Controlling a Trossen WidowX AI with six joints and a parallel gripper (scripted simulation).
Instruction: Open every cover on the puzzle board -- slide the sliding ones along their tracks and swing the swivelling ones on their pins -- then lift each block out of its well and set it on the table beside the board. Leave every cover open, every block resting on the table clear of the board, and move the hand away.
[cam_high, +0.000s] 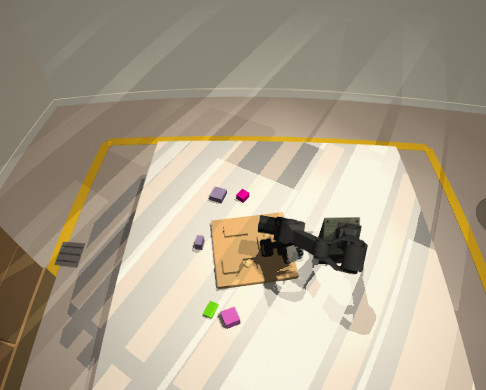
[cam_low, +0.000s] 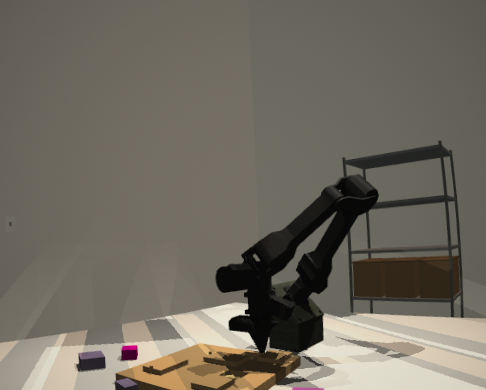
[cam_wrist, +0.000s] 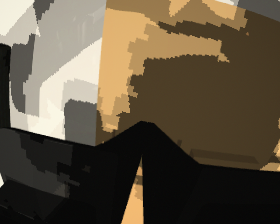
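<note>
Right now my gripper tip is 110 mm short of the tan puzzle board, 30 mm to the left of it and 10 mm above it. Round my gripper tip: green block 250 mm ahead, 230 mm to the left, 30 mm below; magenta block 290 mm to the right, 190 mm ahead, 20 mm below.
</note>
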